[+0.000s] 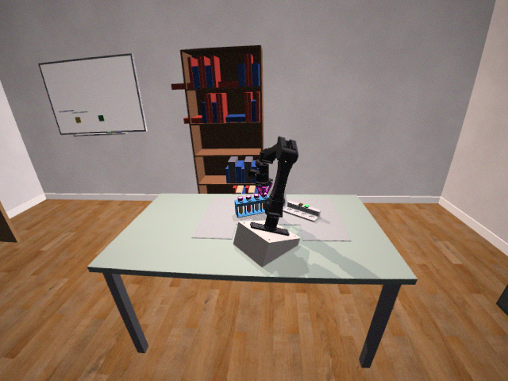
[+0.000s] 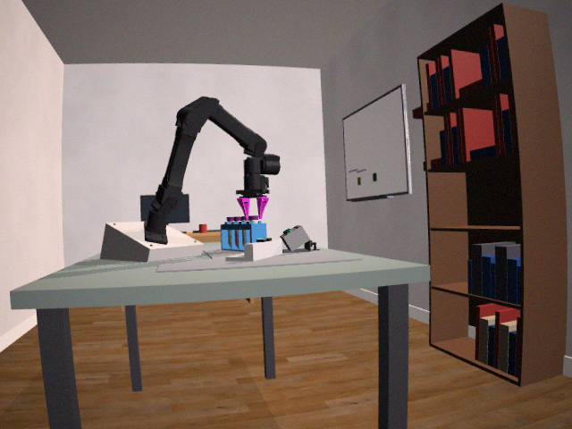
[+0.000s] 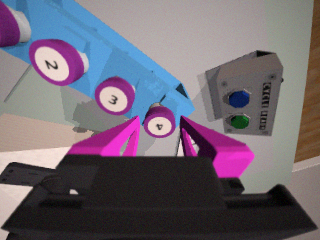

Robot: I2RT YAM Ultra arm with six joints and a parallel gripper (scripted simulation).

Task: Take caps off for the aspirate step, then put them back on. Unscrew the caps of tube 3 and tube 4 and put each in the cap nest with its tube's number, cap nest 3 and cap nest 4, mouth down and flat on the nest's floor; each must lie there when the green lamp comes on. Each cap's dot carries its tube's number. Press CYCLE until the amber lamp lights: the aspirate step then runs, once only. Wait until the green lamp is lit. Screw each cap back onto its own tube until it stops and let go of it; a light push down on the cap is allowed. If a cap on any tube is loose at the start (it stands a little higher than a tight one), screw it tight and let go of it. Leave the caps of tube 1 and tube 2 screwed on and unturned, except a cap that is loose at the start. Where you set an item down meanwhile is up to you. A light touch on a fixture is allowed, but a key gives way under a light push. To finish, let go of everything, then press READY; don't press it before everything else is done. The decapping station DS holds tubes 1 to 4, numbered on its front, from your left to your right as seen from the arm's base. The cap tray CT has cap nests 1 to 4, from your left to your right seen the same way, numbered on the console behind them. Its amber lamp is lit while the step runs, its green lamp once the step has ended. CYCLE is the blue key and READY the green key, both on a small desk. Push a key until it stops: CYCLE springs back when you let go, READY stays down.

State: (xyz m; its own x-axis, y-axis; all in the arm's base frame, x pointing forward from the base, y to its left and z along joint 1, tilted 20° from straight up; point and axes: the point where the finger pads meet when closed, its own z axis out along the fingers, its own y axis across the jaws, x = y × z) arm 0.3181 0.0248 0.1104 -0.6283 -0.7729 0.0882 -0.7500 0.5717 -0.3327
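Now: the purple cap right at my hand. From my hand the other things lie so: grey key desk 100 mm ahead, 90 mm to the right, 70 mm below; blue cycle key 90 mm ahead, 70 mm to the right, 50 mm below; green ready key 80 mm ahead, 110 mm to the right, 50 mm below.
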